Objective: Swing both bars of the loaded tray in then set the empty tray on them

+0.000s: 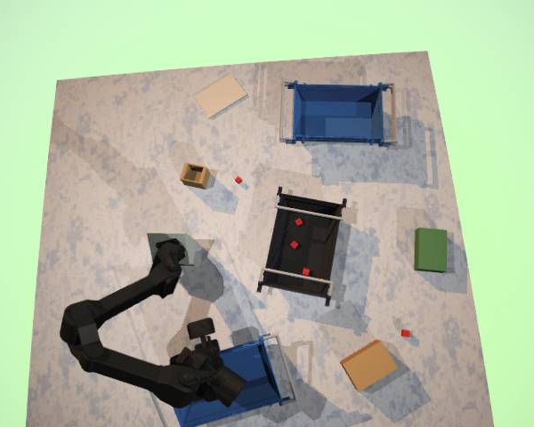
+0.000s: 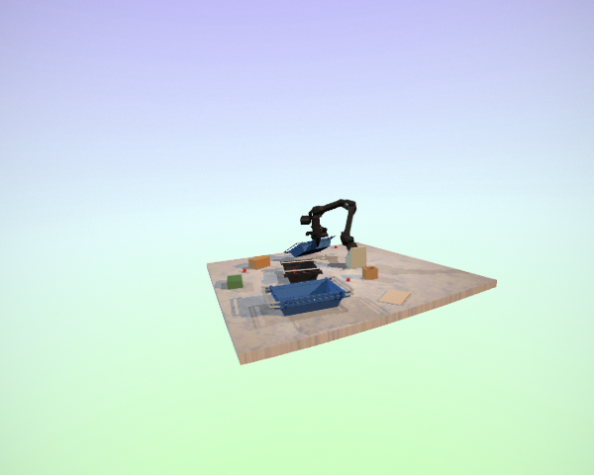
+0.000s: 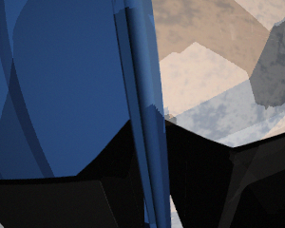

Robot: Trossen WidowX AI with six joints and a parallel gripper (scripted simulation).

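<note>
My gripper tip is 80 mm to the left of the blue tray and 10 mm short of it. The rest, counted from my gripper tip: green block: 650 mm ahead, 170 mm to the left, 70 mm below; then brown box: 520 mm to the left, 80 mm below, 10 mm ahead; then orange block: 390 mm ahead, 100 mm to the right, 60 mm below.
</note>
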